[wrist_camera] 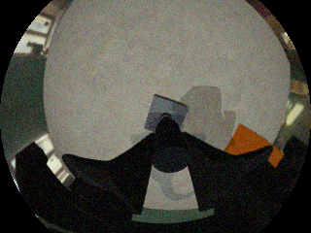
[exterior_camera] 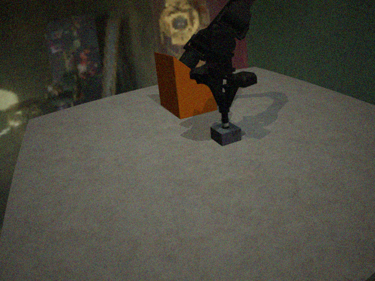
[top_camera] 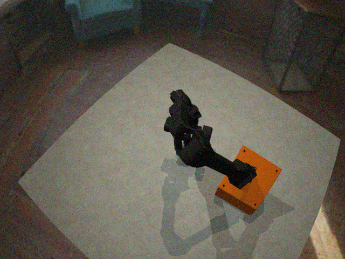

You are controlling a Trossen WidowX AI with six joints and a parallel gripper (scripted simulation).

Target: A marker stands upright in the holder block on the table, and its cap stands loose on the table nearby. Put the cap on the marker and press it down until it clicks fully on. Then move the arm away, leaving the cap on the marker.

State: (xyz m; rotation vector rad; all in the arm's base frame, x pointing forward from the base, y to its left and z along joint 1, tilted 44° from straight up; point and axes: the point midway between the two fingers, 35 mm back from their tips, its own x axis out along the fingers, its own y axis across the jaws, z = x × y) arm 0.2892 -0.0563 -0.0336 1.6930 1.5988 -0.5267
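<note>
Now: gripper tip 1 cm below the dark cap. Round my gripper tip: grey holder block (8 cm below).
</note>
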